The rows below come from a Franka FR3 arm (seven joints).
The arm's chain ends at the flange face. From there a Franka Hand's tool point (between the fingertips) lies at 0.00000 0.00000 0.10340 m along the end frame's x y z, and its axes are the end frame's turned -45 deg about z.
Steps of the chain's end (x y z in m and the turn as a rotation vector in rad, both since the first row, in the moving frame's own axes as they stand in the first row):
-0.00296, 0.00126, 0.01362, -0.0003, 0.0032, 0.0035
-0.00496, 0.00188, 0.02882, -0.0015, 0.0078, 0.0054
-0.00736, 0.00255, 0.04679, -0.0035, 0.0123, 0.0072
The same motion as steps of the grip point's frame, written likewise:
-0.00277, -0.00095, 0.01362, -0.0025, 0.0021, 0.0035
-0.00438, -0.00150, 0.02882, -0.0066, 0.0045, 0.0054
-0.00637, -0.00224, 0.04678, -0.0112, 0.0062, 0.0072

